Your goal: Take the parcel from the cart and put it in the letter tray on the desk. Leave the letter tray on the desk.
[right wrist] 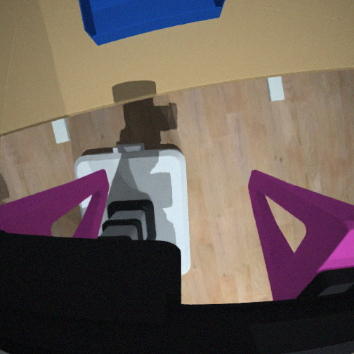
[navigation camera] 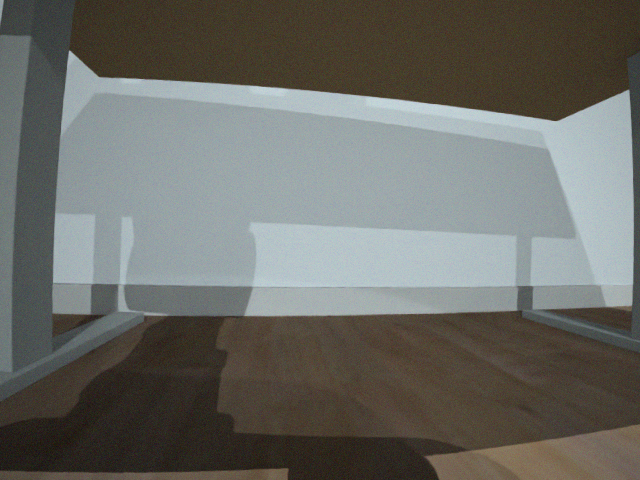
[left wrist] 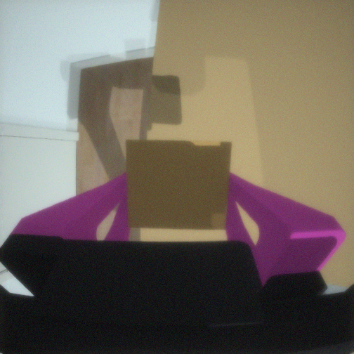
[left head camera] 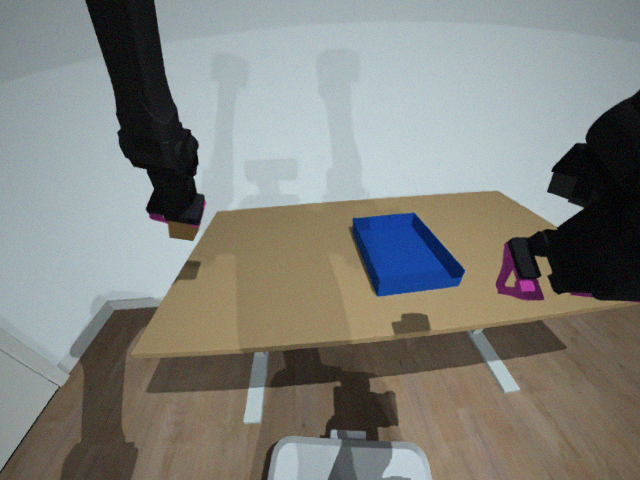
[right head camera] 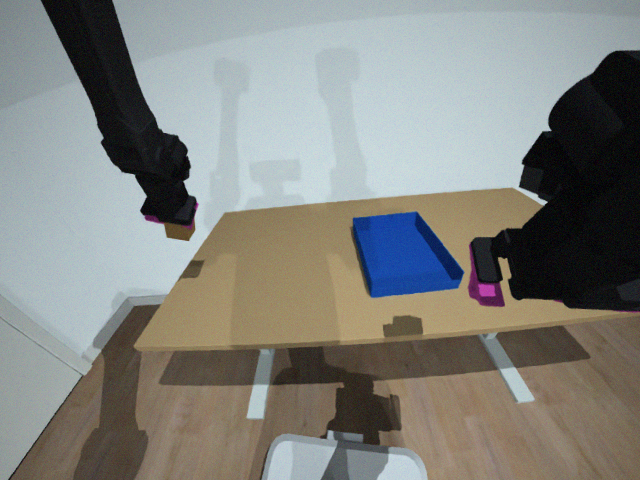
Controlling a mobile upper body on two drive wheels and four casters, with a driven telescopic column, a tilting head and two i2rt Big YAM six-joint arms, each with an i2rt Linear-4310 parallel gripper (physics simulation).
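Places are measured from the left arm's base along level axes (x ahead, y left, z up), in metres.
Pixels of known places: left gripper, fingertip midpoint: (left head camera: 184, 224) (right head camera: 180, 225); right gripper, fingertip midpoint: (left head camera: 533, 289) (right head camera: 511, 293).
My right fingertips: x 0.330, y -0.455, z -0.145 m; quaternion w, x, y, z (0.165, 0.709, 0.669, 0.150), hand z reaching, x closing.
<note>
Ahead of a thing's pixels: the offset from my right fingertips to its top centre. Level surfaces: height alone.
The parcel, a small brown box @[0.005 m down, 0.235 m ahead, 0.648 m left] (left head camera: 183, 230) (right head camera: 179, 231) (left wrist: 178, 185), is held in the air by my left gripper (left head camera: 178, 223) (right head camera: 172, 222) (left wrist: 177, 178), which is shut on it near the desk's left end. The letter tray @[0.226 m down, 0.425 m ahead, 0.055 m left] (left head camera: 405, 253) (right head camera: 403, 253) (right wrist: 150, 20) is blue, low-walled and stands on the desk @[0.291 m down] (left head camera: 289, 289) (right head camera: 289, 289) (right wrist: 200, 60), right of the desk's middle in the head views. My right gripper (right wrist: 178, 177) is open, with nothing between its fingers, to the right of the letter tray in the head views. The cart does not show in these frames.
The robot's white base (left head camera: 351, 459) (right head camera: 343, 457) (right wrist: 172, 200) stands before the desk's front edge. The desk has pale legs (left head camera: 255, 390) (right head camera: 260, 387) (navigation camera: 31, 206). A white wall (left head camera: 413, 129) rises behind it. The navigation camera looks under the desk top @[0.316 m down] (navigation camera: 336, 46).
</note>
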